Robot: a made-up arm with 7 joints. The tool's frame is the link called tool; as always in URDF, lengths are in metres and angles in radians. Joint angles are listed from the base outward. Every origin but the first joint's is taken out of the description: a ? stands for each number. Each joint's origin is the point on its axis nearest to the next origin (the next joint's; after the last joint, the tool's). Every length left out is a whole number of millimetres.
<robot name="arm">
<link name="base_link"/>
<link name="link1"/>
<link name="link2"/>
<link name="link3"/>
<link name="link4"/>
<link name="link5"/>
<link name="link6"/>
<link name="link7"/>
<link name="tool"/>
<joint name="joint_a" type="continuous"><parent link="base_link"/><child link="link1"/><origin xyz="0.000 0.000 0.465" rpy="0.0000 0.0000 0.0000"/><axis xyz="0 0 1"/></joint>
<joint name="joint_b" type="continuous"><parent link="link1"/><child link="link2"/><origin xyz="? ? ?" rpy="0.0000 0.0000 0.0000"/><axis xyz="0 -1 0"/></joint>
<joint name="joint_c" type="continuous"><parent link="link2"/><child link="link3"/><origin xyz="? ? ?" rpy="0.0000 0.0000 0.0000"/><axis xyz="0 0 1"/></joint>
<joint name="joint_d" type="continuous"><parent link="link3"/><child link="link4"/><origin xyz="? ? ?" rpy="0.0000 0.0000 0.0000"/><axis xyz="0 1 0"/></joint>
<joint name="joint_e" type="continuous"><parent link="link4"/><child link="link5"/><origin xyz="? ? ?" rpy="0.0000 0.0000 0.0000"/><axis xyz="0 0 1"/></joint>
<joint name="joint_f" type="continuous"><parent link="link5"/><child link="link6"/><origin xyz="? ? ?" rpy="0.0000 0.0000 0.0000"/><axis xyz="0 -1 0"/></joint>
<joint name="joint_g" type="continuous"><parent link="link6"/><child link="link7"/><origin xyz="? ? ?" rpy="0.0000 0.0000 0.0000"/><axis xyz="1 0 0"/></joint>
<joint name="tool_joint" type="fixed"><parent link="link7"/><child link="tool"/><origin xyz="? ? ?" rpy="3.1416 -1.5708 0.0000"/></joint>
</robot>
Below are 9 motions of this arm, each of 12 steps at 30 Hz.
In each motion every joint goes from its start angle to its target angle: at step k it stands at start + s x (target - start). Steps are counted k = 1, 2, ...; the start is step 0. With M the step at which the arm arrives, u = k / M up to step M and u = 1 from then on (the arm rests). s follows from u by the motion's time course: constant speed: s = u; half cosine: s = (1 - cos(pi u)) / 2; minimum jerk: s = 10 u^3 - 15 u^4 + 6 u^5.
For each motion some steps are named. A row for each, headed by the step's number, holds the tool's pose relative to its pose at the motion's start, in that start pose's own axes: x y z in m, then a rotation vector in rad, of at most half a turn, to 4 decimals.
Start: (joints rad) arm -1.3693 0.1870 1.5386 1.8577 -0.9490 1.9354 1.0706
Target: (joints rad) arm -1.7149 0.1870 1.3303 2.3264 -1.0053 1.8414 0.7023
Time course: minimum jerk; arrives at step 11
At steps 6, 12:
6: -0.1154 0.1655 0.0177 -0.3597 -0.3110 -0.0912
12: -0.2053 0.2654 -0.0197 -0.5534 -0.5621 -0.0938

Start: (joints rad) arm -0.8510 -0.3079 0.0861 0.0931 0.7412 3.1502 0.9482
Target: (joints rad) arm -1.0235 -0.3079 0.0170 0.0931 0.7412 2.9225 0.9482
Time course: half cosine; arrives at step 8
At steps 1, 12:
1: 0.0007 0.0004 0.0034 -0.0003 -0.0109 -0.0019
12: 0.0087 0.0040 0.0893 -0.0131 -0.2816 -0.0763

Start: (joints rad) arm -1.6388 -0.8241 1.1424 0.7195 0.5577 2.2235 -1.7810
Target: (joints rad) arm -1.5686 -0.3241 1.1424 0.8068 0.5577 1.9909 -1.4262
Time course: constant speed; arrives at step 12
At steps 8, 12:
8: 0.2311 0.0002 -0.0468 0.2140 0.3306 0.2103
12: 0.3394 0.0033 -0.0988 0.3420 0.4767 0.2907

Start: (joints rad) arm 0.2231 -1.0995 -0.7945 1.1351 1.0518 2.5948 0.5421
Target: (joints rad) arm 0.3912 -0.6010 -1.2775 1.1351 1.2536 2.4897 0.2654
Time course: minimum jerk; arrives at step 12
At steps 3, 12:
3: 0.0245 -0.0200 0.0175 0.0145 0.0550 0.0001
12: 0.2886 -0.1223 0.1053 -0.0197 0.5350 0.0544

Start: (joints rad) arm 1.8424 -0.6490 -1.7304 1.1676 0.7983 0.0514 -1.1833
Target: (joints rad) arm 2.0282 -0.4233 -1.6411 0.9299 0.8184 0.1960 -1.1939
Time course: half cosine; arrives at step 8
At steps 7, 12:
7: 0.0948 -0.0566 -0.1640 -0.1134 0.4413 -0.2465
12: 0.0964 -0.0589 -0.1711 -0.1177 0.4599 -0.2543

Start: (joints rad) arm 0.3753 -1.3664 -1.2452 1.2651 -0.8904 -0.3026 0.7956
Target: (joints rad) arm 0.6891 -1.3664 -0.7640 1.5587 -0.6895 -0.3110 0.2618
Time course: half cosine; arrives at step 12
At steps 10, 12:
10: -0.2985 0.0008 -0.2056 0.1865 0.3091 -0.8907
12: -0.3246 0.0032 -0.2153 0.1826 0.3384 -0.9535

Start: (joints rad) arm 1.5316 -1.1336 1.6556 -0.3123 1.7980 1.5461 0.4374
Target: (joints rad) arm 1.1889 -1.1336 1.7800 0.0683 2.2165 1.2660 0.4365
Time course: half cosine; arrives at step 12
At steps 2, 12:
2: -0.0071 0.0026 0.0039 -0.0122 -0.0161 0.0274
12: -0.1363 0.0433 0.0331 -0.1404 -0.2525 0.4117

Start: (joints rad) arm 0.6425 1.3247 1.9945 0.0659 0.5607 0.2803 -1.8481
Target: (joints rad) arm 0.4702 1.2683 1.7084 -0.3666 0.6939 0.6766 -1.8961
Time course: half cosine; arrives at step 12
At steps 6, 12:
6: -0.0067 0.0154 -0.1075 -0.3101 -0.1741 -0.1008
12: 0.0266 0.0100 -0.1869 -0.5843 -0.3201 -0.2587

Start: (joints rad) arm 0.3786 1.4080 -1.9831 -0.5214 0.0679 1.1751 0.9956
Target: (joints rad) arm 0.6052 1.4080 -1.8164 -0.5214 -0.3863 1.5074 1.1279
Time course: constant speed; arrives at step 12
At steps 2, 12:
2: -0.0167 0.0113 -0.0052 0.0077 0.0274 -0.0125
12: -0.1116 0.0662 -0.0340 0.0719 0.1072 -0.1009

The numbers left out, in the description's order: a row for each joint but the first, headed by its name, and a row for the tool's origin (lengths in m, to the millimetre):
joint_b: 0.000 -0.072 0.000
joint_c: 0.000 0.000 0.382
joint_d: 0.019 0.066 0.000
joint_e: -0.030 0.000 0.424
joint_f: 0.000 -0.127 0.000
joint_g: 0.022 0.000 0.160
tool: 0.000 0.000 0.000

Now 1 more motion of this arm.
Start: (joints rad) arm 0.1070 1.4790 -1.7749 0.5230 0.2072 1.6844 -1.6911
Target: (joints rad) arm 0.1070 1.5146 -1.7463 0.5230 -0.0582 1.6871 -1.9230
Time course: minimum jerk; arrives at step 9
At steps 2, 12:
2: 0.0009 0.0024 0.0003 0.0000 0.0006 -0.0348
12: 0.0147 0.0273 0.0039 0.0006 0.0097 -0.4555

